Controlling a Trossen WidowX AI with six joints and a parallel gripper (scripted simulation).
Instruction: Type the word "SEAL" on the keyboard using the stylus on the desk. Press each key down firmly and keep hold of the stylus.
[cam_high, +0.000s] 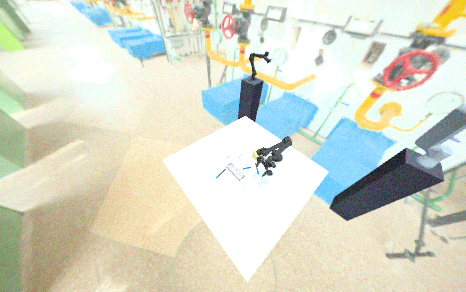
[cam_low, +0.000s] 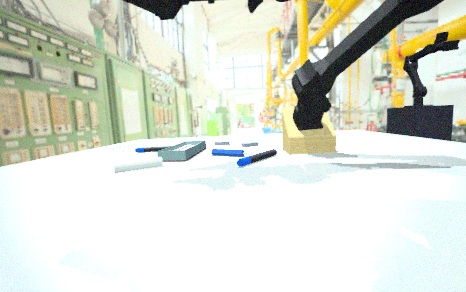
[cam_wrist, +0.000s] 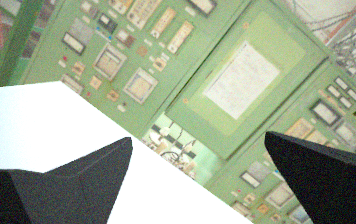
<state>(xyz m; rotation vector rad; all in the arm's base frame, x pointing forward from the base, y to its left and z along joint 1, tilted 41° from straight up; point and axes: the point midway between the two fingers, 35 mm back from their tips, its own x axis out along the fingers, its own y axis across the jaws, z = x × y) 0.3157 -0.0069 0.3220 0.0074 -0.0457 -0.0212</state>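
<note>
Now: the S key 30 cm below my gripper tip, 26 cm to the right of it and 4 cm behind it. From my gripper tip the other things lie so: white cylinder: 31 cm below, 9 cm to the right, 4 cm ahead; blue stylus: 31 cm below, 18 cm to the right, 17 cm behind; grey piece: 36 cm to the right, 31 cm below, 22 cm behind.
</note>
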